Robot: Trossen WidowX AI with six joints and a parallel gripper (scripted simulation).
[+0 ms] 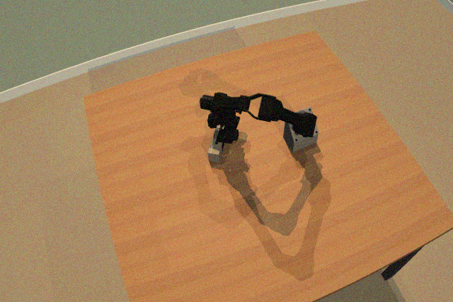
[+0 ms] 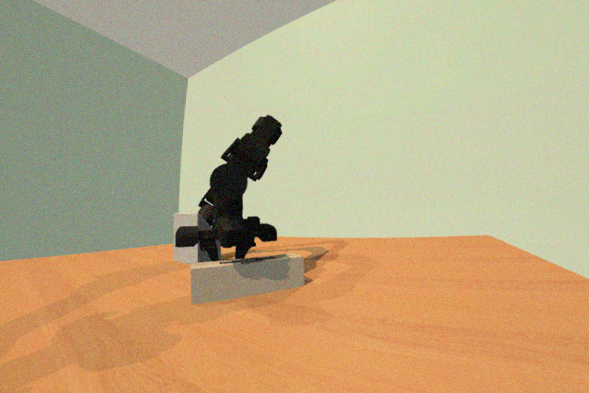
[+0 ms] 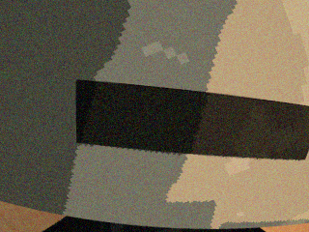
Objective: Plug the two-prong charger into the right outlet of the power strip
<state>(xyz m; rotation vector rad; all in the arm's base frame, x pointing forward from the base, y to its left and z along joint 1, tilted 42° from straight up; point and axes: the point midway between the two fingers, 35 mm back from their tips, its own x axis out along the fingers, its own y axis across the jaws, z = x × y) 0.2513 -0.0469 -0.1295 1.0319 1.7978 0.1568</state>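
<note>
Now: the black two-prong charger 10 mm ahead of my gripper tip, 10 mm to the right of it and 10 mm above it.
</note>
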